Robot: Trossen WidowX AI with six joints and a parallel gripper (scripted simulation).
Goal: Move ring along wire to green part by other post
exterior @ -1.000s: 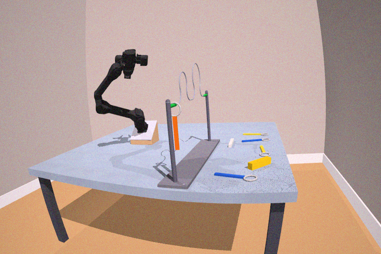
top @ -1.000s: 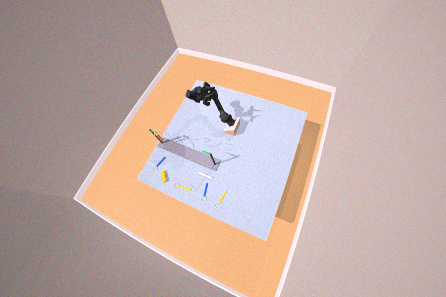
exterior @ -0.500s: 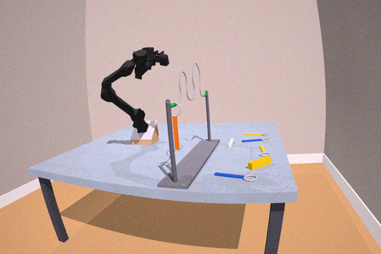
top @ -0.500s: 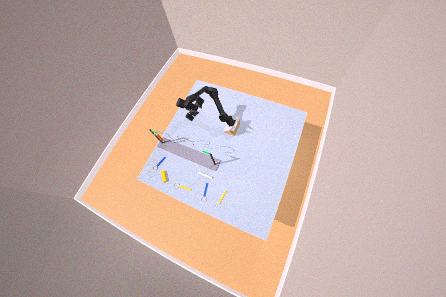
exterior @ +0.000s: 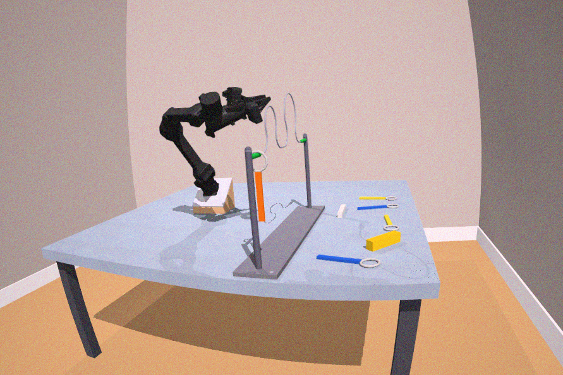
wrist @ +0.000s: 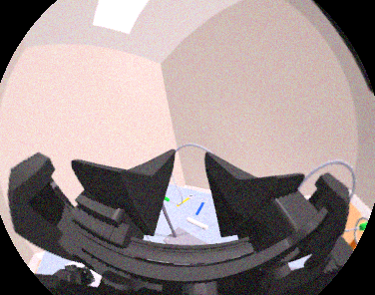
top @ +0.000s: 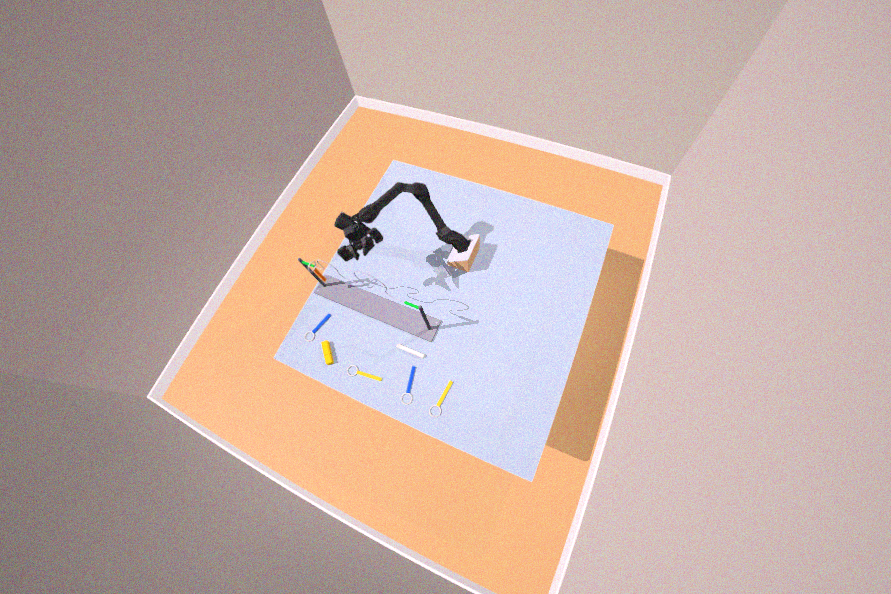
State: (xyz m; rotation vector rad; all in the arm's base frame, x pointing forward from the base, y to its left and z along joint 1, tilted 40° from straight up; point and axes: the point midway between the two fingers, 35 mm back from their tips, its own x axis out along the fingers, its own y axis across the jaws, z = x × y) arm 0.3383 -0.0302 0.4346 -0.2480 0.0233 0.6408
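The ring with orange handle is 3 cm ahead of my gripper tip, 29 cm to the right of it and 22 cm below it. The rest, counted from my gripper tip: yellow block 34 cm ahead, 17 cm to the right, 42 cm below; then ring with blue handle 25 cm ahead, 28 cm to the right, 43 cm below; then white bar 20 cm ahead, 20 cm to the left, 43 cm below.
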